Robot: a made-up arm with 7 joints. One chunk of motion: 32 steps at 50 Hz.
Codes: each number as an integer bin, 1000 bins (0 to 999) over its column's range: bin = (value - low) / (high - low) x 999, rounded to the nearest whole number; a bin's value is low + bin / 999 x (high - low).
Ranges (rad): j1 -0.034..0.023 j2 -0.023..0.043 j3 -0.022..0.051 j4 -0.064..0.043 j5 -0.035..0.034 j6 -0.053..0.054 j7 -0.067..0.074
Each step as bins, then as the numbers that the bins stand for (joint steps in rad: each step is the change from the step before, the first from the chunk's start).
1 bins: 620 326 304 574 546 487 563
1 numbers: 0.00138 -0.00146 0.00021 -0.00252 0.00271 -0.00084 0.01246
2 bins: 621 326 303 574 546 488 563
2 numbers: 0.00143 -0.00146 0.00014 -0.00252 0.00271 -0.00073 0.01246
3 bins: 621 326 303 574 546 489 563
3 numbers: 0.00143 -0.00146 0.00014 -0.00252 0.00271 -0.00062 0.01246
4 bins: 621 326 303 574 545 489 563
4 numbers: 0.00143 -0.00146 0.00014 -0.00252 0.00264 -0.00062 0.01246
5 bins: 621 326 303 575 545 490 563
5 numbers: 0.00143 -0.00146 0.00014 -0.00241 0.00264 -0.00052 0.01246
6 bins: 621 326 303 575 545 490 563
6 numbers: 0.00143 -0.00146 0.00014 -0.00241 0.00264 -0.00052 0.01246
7 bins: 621 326 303 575 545 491 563
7 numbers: 0.00143 -0.00146 0.00014 -0.00241 0.00264 -0.00041 0.01246
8 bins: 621 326 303 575 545 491 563
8 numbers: 0.00143 -0.00146 0.00014 -0.00241 0.00264 -0.00041 0.01246
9 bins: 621 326 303 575 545 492 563
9 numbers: 0.00143 -0.00146 0.00014 -0.00241 0.00264 -0.00030 0.01246
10 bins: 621 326 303 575 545 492 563
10 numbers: 0.00143 -0.00146 0.00014 -0.00241 0.00264 -0.00030 0.01246
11 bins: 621 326 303 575 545 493 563
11 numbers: 0.00143 -0.00146 0.00014 -0.00241 0.00264 -0.00020 0.01246
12 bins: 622 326 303 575 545 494 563
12 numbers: 0.00149 -0.00146 0.00014 -0.00241 0.00264 -0.00009 0.01246
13 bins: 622 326 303 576 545 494 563
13 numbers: 0.00149 -0.00146 0.00014 -0.00231 0.00264 -0.00009 0.01246
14 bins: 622 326 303 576 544 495 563
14 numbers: 0.00149 -0.00146 0.00014 -0.00231 0.00257 0.00002 0.01246
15 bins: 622 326 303 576 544 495 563
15 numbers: 0.00149 -0.00146 0.00014 -0.00231 0.00257 0.00002 0.01246
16 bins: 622 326 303 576 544 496 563
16 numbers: 0.00149 -0.00146 0.00014 -0.00231 0.00257 0.00013 0.01246
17 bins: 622 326 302 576 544 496 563
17 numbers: 0.00149 -0.00146 0.00007 -0.00231 0.00257 0.00013 0.01246
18 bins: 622 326 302 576 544 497 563
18 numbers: 0.00149 -0.00146 0.00007 -0.00231 0.00257 0.00023 0.01246
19 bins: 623 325 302 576 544 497 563
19 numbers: 0.00155 -0.00153 0.00007 -0.00231 0.00257 0.00023 0.01246
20 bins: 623 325 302 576 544 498 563
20 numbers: 0.00155 -0.00153 0.00007 -0.00231 0.00257 0.00034 0.01246
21 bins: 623 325 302 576 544 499 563
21 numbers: 0.00155 -0.00153 0.00007 -0.00231 0.00257 0.00045 0.01246
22 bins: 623 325 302 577 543 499 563
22 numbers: 0.00155 -0.00153 0.00007 -0.00220 0.00250 0.00045 0.01246
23 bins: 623 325 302 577 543 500 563
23 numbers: 0.00155 -0.00153 0.00007 -0.00220 0.00250 0.00055 0.01246
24 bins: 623 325 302 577 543 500 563
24 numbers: 0.00155 -0.00153 0.00007 -0.00220 0.00250 0.00055 0.01246
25 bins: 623 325 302 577 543 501 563
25 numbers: 0.00155 -0.00153 0.00007 -0.00220 0.00250 0.00066 0.01246
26 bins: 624 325 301 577 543 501 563
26 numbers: 0.00160 -0.00153 -0.00001 -0.00220 0.00250 0.00066 0.01246
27 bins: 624 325 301 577 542 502 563
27 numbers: 0.00160 -0.00153 -0.00001 -0.00220 0.00244 0.00077 0.01246
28 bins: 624 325 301 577 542 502 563
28 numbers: 0.00160 -0.00153 -0.00001 -0.00220 0.00244 0.00077 0.01246
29 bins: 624 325 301 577 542 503 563
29 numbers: 0.00160 -0.00153 -0.00001 -0.00220 0.00244 0.00087 0.01246
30 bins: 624 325 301 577 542 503 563
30 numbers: 0.00160 -0.00153 -0.00001 -0.00220 0.00244 0.00087 0.01246
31 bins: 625 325 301 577 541 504 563
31 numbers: 0.00166 -0.00153 -0.00001 -0.00220 0.00237 0.00098 0.01246
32 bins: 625 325 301 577 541 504 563
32 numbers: 0.00166 -0.00153 -0.00001 -0.00220 0.00237 0.00098 0.01246
